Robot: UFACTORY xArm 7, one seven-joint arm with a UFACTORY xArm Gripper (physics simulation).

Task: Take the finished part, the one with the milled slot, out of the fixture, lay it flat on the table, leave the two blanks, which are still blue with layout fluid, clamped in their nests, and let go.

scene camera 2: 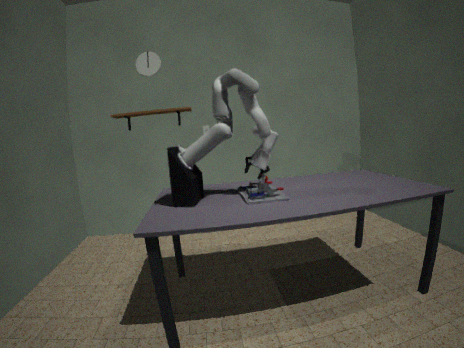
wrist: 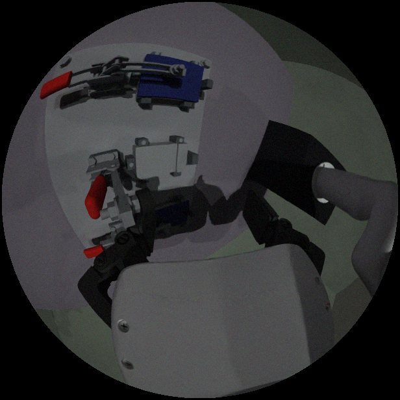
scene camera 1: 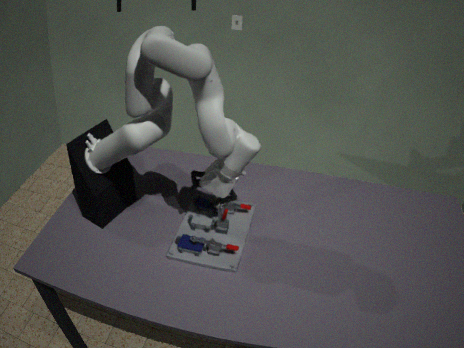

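Seen in the pictures: gripper, between the fingertips: (scene camera 2: 251, 175) (scene camera 1: 202, 200); arm's base, origin of its link: (scene camera 2: 185, 161) (scene camera 1: 98, 156).
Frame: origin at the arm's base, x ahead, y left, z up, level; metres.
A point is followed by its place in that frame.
The fixture plate (scene camera 1: 210, 262) {x 0.429, y -0.231, z -0.225 m} (scene camera 2: 270, 200) {x 0.405, y -0.241, z -0.231 m} (wrist: 67, 135) lies on the table. In its middle nest sits a light grey block (scene camera 1: 201, 222) {x 0.384, y -0.068, z -0.199 m} (wrist: 157, 161), apparently the finished part; a thin line crosses it, but the slot is hard to make out. The middle clamp's red handle (scene camera 1: 224, 214) {x 0.462, y -0.081, z -0.144 m} (wrist: 95, 197) stands up, and no clamp bar crosses the block. The near blue blank (scene camera 1: 191, 243) {x 0.361, y -0.171, z -0.204 m} (wrist: 170, 80) lies under its clamp bar. The far blue blank (scene camera 1: 204, 202) {x 0.381, y 0.055, z -0.209 m} (wrist: 172, 212) is in shadow, partly hidden. My gripper (scene camera 1: 212, 195) (scene camera 2: 254, 173) {x 0.385, y -0.041, z -0.122 m} (wrist: 201, 204) is open and empty, above the far side of the plate.
The near clamp's red handle (scene camera 1: 232, 247) {x 0.495, y -0.195, z -0.184 m} (wrist: 56, 85) and the far clamp's red handle (scene camera 1: 245, 207) {x 0.531, y 0.020, z -0.191 m} (wrist: 93, 251) lie low, toward the plate's right side in scene camera 1. The black arm pedestal (scene camera 1: 102, 190) {x 0.029, y -0.077, z -0.089 m} (scene camera 2: 184, 180) {x -0.023, y -0.100, z -0.092 m} stands at the left of the table (scene camera 1: 325, 250) {x 0.823, y -0.141, z -0.240 m} (scene camera 2: 340, 192) {x 0.849, y -0.301, z -0.240 m}.
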